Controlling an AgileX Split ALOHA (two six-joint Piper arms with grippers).
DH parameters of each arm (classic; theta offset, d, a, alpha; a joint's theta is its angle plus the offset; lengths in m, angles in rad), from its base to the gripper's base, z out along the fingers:
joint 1: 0 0.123 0 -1.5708
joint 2: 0.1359 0 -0.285 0
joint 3: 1.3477 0 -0.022 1.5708
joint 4: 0 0.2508 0 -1.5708
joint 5: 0 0 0.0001 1.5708
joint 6: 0 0.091 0 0
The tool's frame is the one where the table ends.
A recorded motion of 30 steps. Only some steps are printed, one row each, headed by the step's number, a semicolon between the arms.
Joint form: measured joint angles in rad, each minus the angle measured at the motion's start. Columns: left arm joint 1, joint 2, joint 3, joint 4, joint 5, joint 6; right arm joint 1, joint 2, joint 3, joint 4, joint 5, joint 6.
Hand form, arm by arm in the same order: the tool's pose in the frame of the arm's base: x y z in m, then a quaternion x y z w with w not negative. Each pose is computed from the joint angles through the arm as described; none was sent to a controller.
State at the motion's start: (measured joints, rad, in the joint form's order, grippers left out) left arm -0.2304 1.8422 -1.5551 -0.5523 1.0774 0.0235; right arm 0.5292 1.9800 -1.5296 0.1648 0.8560 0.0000
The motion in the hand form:
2: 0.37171 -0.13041 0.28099 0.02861 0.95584 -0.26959 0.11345; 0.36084 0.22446 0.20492 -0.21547 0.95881 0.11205 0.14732
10: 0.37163 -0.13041 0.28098 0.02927 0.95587 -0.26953 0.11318; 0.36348 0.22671 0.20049 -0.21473 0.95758 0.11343 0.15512
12: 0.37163 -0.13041 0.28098 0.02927 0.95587 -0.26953 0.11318; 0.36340 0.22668 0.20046 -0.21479 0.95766 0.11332 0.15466
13: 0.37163 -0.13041 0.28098 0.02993 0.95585 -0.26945 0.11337; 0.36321 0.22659 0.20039 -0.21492 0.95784 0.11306 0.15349
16: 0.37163 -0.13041 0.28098 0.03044 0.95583 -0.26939 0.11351; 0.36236 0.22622 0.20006 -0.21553 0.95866 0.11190 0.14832
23: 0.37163 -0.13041 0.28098 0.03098 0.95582 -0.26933 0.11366; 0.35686 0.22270 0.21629 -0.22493 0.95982 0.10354 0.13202
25: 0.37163 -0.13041 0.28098 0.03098 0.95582 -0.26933 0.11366; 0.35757 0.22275 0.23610 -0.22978 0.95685 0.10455 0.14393
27: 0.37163 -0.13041 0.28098 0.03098 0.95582 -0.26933 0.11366; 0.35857 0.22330 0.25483 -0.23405 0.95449 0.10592 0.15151
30: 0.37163 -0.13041 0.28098 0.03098 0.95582 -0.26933 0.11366; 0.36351 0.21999 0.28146 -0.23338 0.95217 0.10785 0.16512
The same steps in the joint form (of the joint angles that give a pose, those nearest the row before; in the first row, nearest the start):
2: 0.0000 0.0000 0.0000 0.0000 0.0000 0.0000; 0.0012 0.0215 0.0000 -0.0007 -0.0159 0.0000
10: 0.0000 0.0000 0.0000 0.0000 0.0009 0.0011; 0.0033 0.0340 0.0000 -0.0007 -0.0446 0.0000
12: 0.0000 0.0000 0.0000 0.0000 0.0009 0.0011; 0.0033 0.0340 0.0000 -0.0007 -0.0436 0.0000
13: 0.0000 0.0000 0.0000 0.0000 0.0009 0.0025; 0.0033 0.0340 0.0000 -0.0007 -0.0412 0.0000
16: 0.0000 0.0000 0.0000 0.0000 0.0009 0.0036; 0.0033 0.0340 0.0000 -0.0007 -0.0304 0.0000
23: 0.0000 0.0000 0.0000 0.0000 0.0009 0.0047; 0.0033 0.0047 -0.0242 -0.0162 0.0598 0.0000
25: 0.0000 0.0000 0.0000 0.0000 0.0009 0.0047; 0.0033 -0.0158 -0.0695 -0.0251 0.1019 0.0000
27: 0.0000 0.0000 0.0000 0.0000 0.0009 0.0047; 0.0033 -0.0271 -0.1253 -0.0301 0.1533 0.0000
30: 0.0000 0.0000 0.0000 0.0000 0.0009 0.0047; -0.0094 -0.0334 -0.2181 -0.0353 0.2255 0.0000

